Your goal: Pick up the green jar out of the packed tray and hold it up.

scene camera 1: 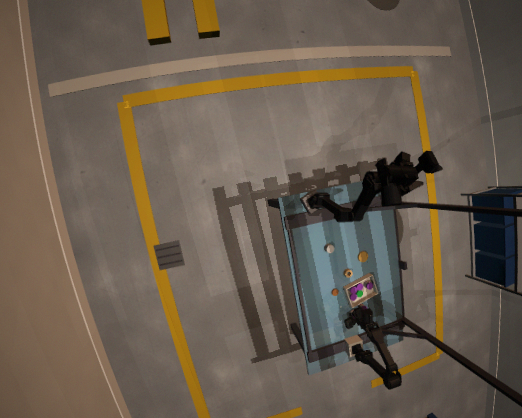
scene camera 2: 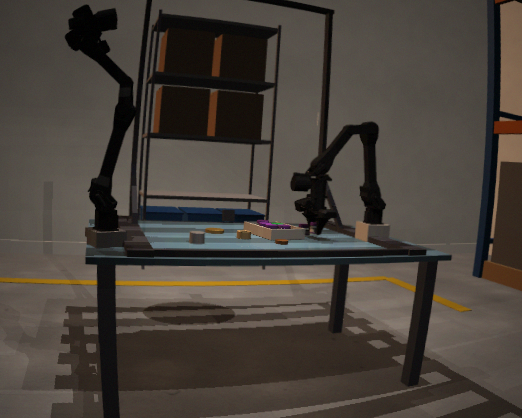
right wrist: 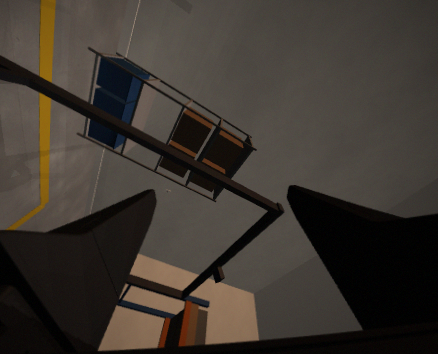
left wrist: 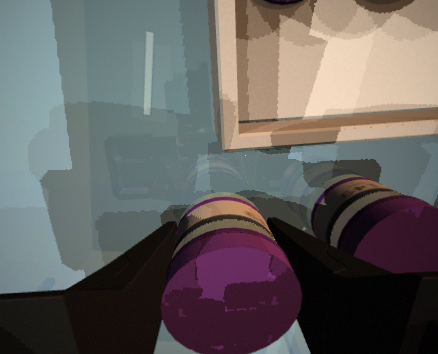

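Pixels of known places: left gripper, fingertip midpoint: (scene camera 2: 314,233) (left wrist: 222,227); right gripper, fingertip midpoint: (scene camera 1: 432,176) (right wrist: 223,193); left arm's base at its link origin: (scene camera 1: 356,348) (scene camera 2: 373,223); right arm's base at its link origin: (scene camera 1: 313,201) (scene camera 2: 105,229).
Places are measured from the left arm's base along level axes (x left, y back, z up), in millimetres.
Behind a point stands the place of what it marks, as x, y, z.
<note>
The green jar (scene camera 1: 359,294) @[-59, -375, -19] (scene camera 2: 276,223) @[-62, -382, -18] stands in the beige tray (scene camera 1: 365,300) @[-106, -314, -29] (scene camera 2: 280,232) @[20, -394, -39] (left wrist: 228,75) @[-2, -312, -28], with several purple-lidded jars close around it. The green jar does not show in the left wrist view. My left gripper (left wrist: 222,227) @[-14, -246, -47] is shut on a purple jar (left wrist: 232,280) @[-12, -251, -5], upright beside the tray and low at the table top. Whether its base touches the table is unclear. A second purple jar (left wrist: 390,225) @[-75, -269, -23] stands on the table beside it, partly behind a finger. My right gripper (right wrist: 223,193) @[-23, -1097, 612] is open and empty, raised high and far from the tray.
On the table (scene camera 1: 320,320) @[205, -239, -67] stand a white cylinder (scene camera 1: 329,248) @[109, -715, -32] (scene camera 2: 197,237) @[128, -713, -46], an orange disc (scene camera 1: 363,256) @[-131, -605, -55] (scene camera 2: 214,230) @[-119, -605, -59], a tan ring-like piece (scene camera 1: 348,273) @[-16, -515, -60] (scene camera 2: 243,234) @[14, -529, -50] and a small brown disc (scene camera 1: 335,292) @[89, -413, -55] (scene camera 2: 282,242) @[111, -417, -60]. A dark frame post (scene camera 2: 326,85) @[-408, -58, 587] rises behind the table.
</note>
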